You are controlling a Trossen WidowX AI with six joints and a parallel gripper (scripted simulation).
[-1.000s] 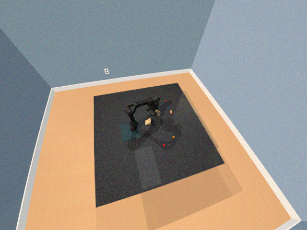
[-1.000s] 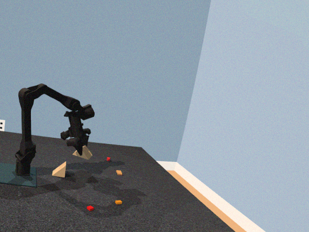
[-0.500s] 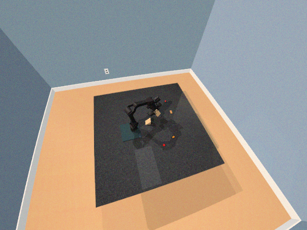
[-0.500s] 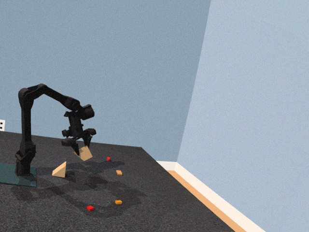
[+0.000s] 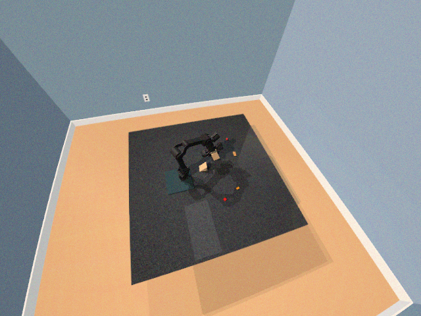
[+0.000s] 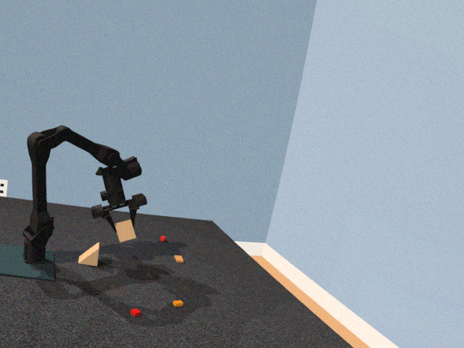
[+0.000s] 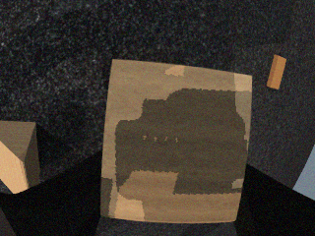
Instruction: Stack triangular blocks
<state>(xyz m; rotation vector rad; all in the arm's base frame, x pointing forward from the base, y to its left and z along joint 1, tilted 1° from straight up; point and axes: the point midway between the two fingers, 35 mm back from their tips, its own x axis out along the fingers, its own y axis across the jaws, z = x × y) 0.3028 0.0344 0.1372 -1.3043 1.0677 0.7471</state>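
Now: the triangular block 10 mm above my gripper tip.
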